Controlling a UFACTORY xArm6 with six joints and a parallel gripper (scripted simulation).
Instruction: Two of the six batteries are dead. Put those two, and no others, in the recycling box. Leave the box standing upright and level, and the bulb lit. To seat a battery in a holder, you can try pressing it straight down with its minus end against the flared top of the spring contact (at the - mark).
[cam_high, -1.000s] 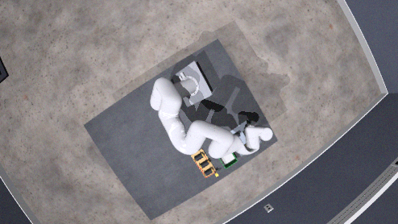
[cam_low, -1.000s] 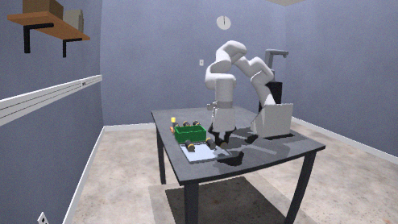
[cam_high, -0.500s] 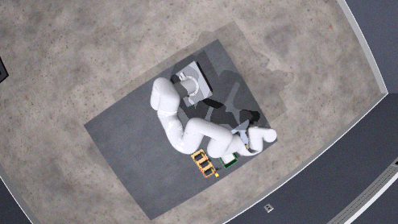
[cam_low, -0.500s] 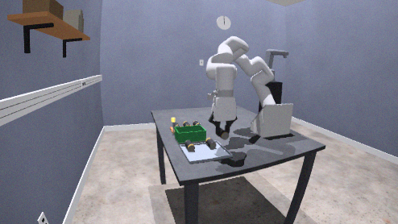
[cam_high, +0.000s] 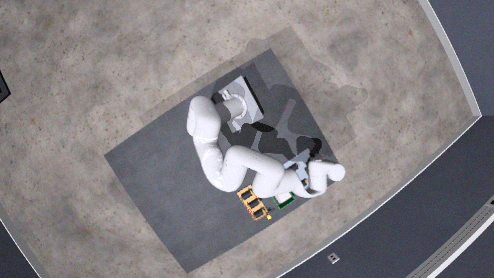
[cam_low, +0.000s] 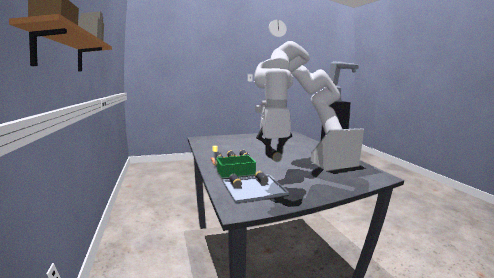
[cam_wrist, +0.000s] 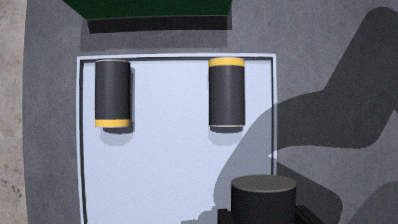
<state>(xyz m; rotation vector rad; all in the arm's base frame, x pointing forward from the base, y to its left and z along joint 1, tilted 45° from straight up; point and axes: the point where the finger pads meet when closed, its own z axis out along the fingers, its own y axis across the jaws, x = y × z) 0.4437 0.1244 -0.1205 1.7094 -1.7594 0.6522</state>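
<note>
Right now my hand is 220 mm to the left of the green recycling box, 140 mm above it and 80 mm short of it. From my hand the other things lie so: grey tray 150 mm below, 60 mm ahead, 30 mm to the right.
</note>
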